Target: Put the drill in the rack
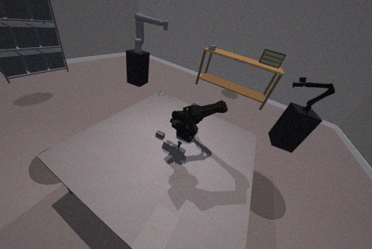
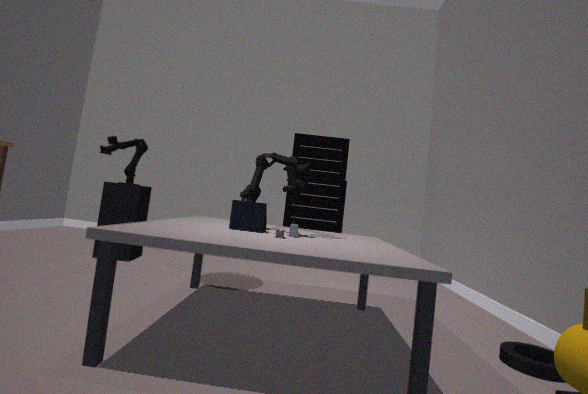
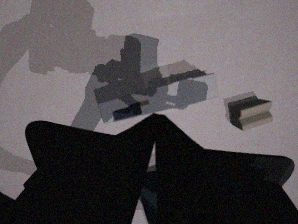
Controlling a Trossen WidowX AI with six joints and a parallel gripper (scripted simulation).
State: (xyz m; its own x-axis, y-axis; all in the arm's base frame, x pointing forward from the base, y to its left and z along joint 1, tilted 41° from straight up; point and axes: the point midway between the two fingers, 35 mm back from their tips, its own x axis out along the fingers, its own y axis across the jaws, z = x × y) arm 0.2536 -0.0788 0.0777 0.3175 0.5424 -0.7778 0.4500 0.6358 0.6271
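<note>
Now: gripper tip 1 cm short of the dark drill, 3 cm to the right of it and 8 cm above it. Round my gripper tip: grey fixture: 1 cm to the right, 13 cm below.
</note>
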